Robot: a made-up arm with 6 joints. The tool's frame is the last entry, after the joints.
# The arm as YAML. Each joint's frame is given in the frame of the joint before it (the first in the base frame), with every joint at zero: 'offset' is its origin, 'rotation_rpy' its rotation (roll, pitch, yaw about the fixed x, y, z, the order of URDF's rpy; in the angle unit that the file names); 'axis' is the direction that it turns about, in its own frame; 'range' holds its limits. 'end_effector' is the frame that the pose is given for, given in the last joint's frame.
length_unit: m
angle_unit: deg
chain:
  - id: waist
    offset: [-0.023, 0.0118, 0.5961]
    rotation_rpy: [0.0, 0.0, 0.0]
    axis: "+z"
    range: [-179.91, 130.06]
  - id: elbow
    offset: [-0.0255, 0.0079, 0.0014]
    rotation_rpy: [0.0, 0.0, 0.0]
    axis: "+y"
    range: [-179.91, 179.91]
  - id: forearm
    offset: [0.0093, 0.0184, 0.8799]
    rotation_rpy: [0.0, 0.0, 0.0]
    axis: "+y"
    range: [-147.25, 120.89]
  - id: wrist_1
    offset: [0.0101, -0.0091, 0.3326]
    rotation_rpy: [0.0, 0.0, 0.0]
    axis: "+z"
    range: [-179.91, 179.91]
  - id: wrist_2
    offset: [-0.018, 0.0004, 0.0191]
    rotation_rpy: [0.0, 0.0, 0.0]
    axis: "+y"
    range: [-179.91, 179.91]
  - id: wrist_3
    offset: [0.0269, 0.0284, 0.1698]
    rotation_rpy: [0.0, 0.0, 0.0]
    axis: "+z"
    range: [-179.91, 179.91]
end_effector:
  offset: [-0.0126, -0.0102, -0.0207]
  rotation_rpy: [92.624, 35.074, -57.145]
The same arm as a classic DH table. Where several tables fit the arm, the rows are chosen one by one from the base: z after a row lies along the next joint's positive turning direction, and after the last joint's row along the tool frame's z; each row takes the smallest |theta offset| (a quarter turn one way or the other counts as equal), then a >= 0, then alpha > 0; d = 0 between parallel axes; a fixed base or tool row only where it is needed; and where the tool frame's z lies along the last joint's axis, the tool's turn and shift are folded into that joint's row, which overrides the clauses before.
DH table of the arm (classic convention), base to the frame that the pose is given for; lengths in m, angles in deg. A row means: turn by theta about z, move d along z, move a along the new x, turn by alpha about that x. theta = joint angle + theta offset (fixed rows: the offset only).
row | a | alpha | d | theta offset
base (fixed) | -0.0259 | 0 | 0 | -27.16
waist | -0.0255 | -90 | 0.5975 | 27.16
elbow | 0.8799 | 0 | 0 | -89.39
forearm | 0.0101 | 90 | 0.0172 | 89.39
wrist_1 | -0.018 | -90 | 0.3517 | 0
wrist_2 | 0.0269 | 90 | 0.0288 | 0
wrist_3 | 0.0022 | 92.15 | 0.1497 | -58.65
tool (fixed) | 0 | 0 | 0.0161 | -35.1
Joint limits (deg, base to tool): -179.91..130.06 -179.91..179.91 -147.25..120.89 -179.91..179.91 -179.91..179.91 -179.91..179.91

